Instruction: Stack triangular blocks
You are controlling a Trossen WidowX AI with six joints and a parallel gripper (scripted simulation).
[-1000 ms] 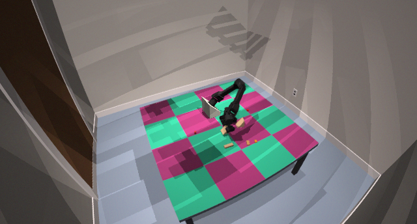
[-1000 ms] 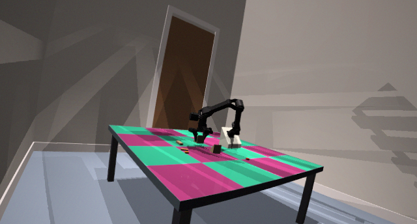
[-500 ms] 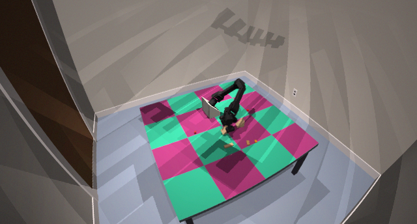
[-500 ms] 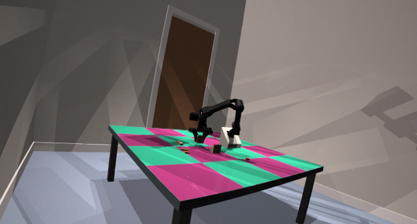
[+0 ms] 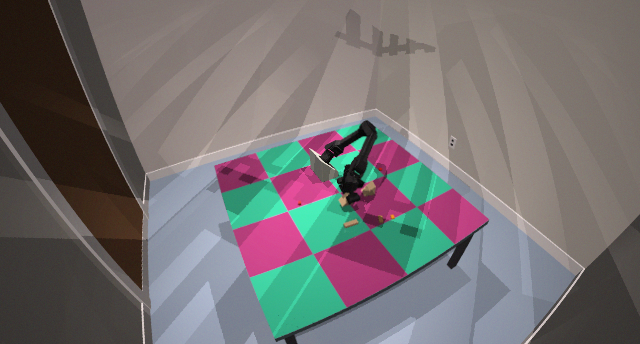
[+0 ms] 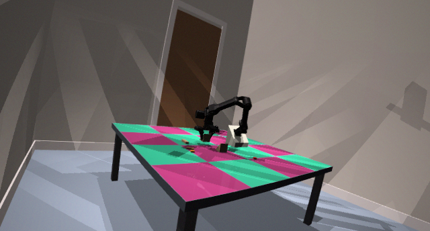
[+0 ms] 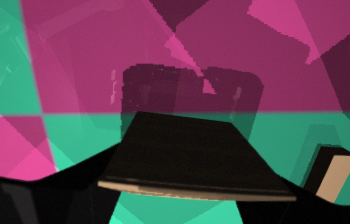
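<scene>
The triangular block is 10 mm above my gripper tip. Round my gripper tip: flat wooden bar: 140 mm ahead, 60 mm to the right, 30 mm below; tiny red piece: 130 mm behind, 230 mm to the right, 20 mm below.
</scene>
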